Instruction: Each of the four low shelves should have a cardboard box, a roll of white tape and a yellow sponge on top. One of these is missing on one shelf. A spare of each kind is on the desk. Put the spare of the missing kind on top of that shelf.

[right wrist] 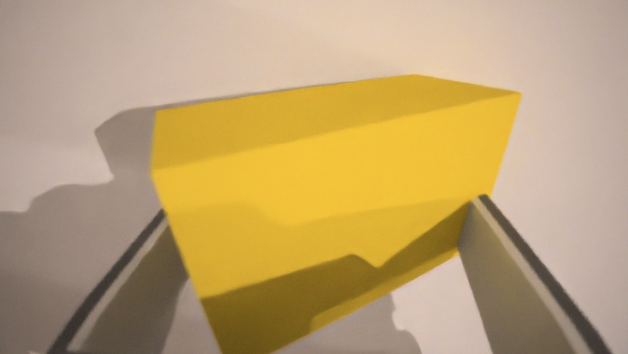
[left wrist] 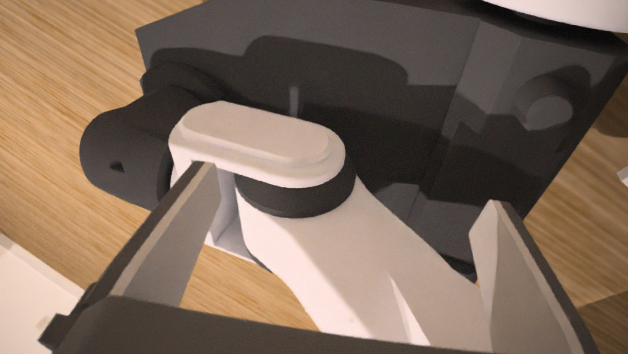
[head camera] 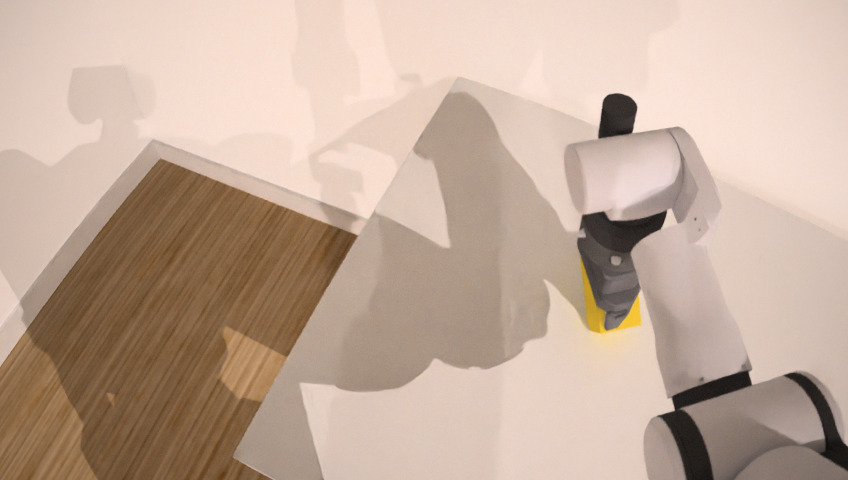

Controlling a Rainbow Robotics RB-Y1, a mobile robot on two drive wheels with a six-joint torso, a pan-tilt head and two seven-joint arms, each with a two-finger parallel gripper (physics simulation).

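Places are measured from the robot's base along level axes (x ahead, y left, z up), in centimetres.
Pixels of known places: left gripper, fingertip midpoint: [left wrist: 347, 199]; right gripper, fingertip midpoint: [right wrist: 326, 211] [head camera: 599, 290].
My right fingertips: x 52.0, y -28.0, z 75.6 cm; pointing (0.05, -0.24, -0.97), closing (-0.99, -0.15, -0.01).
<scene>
Behind a point stands the place of what it marks.
A yellow sponge [head camera: 631, 316] {z 76.5, x 47.6, y -31.7 cm} [right wrist: 320, 160] {z 79.5, x 52.5, y -31.5 cm} rests on the pale desk [head camera: 416, 428] {z 72.1, x 34.4, y -3.7 cm} [right wrist: 565, 150] {z 72.1, x 41.0, y -31.0 cm}, partly hidden by my right gripper in the head camera. My right gripper [head camera: 614, 324] [right wrist: 326, 211] {z 75.6, x 52.0, y -28.0 cm} is open, low over the sponge. In the right wrist view the sponge fills most of the width between the fingers and lies slightly slanted to them. Whether a finger touches it I cannot tell. My left gripper [left wrist: 347, 199] {z 45.8, x -13.1, y 21.4 cm} is open and empty, in front of the robot's own white and dark body parts. The cardboard box, white tape and low shelves cannot be made out in these views.
In the head camera a wooden floor [head camera: 208, 267] {z 0.1, x 95.6, y 57.8 cm} lies left of the desk, and a pale wall [head camera: 208, 59] {z 54.8, x 127.9, y 52.7 cm} stands behind. The left wrist view shows the dark robot base [left wrist: 350, 55] {z 16.9, x -20.5, y 16.2 cm} on the wooden floor [left wrist: 40, 100] {z 0.1, x -133.0, y -22.6 cm} and a white flat piece [left wrist: 30, 290] {z 25.0, x -290.4, y -238.1 cm} at the lower left.
</scene>
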